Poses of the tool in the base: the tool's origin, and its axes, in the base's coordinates. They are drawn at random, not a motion.
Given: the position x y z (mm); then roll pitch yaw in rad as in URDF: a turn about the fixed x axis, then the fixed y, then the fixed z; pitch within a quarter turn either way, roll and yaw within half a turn.
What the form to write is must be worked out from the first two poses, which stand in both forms.
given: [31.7, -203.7, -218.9, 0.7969, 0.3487, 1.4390]
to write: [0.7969, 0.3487, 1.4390, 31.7, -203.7, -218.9]
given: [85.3, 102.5, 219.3, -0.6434, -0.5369, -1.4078]
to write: [-0.6434, -0.5369, -1.4078, 85.3, 102.5, 219.3]
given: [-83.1, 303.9, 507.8, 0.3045, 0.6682, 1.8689]
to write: [0.3045, 0.6682, 1.8689, -83.1, 303.9, 507.8]
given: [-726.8, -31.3, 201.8, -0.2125, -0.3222, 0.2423]
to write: [-0.2125, -0.3222, 0.2423, -726.8, -31.3, 201.8]
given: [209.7, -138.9, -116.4, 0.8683, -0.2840, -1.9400]
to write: [0.8683, -0.2840, -1.9400, 209.7, -138.9, -116.4]
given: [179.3, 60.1, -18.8, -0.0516, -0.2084, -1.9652]
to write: [-0.0516, -0.2084, -1.9652, 179.3, 60.1, -18.8]
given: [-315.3, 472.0, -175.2, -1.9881, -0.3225, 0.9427]
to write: [-1.9881, -0.3225, 0.9427, -315.3, 472.0, -175.2]
